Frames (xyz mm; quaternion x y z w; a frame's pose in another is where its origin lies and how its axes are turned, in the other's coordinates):
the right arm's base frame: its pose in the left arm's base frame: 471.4 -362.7 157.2 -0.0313 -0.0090 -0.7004 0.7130
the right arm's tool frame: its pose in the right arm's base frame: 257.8 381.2 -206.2 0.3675 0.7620 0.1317 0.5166
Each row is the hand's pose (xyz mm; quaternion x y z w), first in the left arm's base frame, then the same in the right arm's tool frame.
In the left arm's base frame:
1: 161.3 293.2 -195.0 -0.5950 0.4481 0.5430 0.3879
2: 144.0 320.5 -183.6 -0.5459 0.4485 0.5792 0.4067
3: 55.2 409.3 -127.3 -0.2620 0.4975 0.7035 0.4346
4: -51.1 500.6 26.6 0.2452 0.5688 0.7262 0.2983
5: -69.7 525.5 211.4 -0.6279 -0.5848 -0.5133 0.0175
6: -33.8 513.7 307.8 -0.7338 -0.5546 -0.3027 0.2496
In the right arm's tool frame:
1: -200.6 -930.8 -659.3 0.8711 -0.3549 0.1466 0.3061
2: -215.8 -947.0 -685.4 0.8727 -0.3921 0.1102 0.2692
3: -301.1 -1011.9 -771.7 0.8081 -0.5863 -0.0003 0.0568
4: -468.3 -1033.6 -893.8 -0.4861 0.8233 0.0611 0.2866
5: -610.1 -949.1 -982.5 -0.0008 0.8658 -0.0352 0.4992
6: -657.7 -862.7 -1014.1 0.2994 0.7842 -0.1493 0.5226

